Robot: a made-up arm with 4 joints.
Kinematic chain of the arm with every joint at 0, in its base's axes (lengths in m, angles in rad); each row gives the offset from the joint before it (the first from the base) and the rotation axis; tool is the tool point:
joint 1: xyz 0 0 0.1 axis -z
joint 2: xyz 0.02 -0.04 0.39 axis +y
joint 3: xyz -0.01 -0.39 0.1 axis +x
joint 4: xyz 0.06 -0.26 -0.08 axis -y
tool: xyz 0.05 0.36 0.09
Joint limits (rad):
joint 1: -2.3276..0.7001
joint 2: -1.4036..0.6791
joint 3: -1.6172..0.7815
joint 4: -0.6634..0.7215
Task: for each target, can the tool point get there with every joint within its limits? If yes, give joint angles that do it. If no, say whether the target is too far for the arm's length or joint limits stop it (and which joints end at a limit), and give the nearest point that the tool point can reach.
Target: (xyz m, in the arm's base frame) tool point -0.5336 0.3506 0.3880
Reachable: no: joint limits stop it (at a limit: joint 1, joint 2, joint 4) | nearest point -0.3609 -0.1838 0.5485 | short by 0.584 m
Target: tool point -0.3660 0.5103 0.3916
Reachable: no: joint limits stop it (at a limit: joint 1, joint 2, joint 3, joint 4) | nearest point 0.0882 0.3886 0.5096 | short by 0.485 m
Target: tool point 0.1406 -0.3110 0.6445
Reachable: yes | joints -0.6104 -1.2083 0.3329 -0.1766
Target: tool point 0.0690 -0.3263 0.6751
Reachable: yes | joints -0.0524 -0.6637 0.5309 -0.5379
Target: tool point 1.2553 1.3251 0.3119
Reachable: no: too far | nearest point 0.3439 0.3630 0.4459 | short by 1.332 m
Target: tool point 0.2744 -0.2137 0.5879
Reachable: yes | joints -0.6974 -0.5589 -0.5808 0.0341
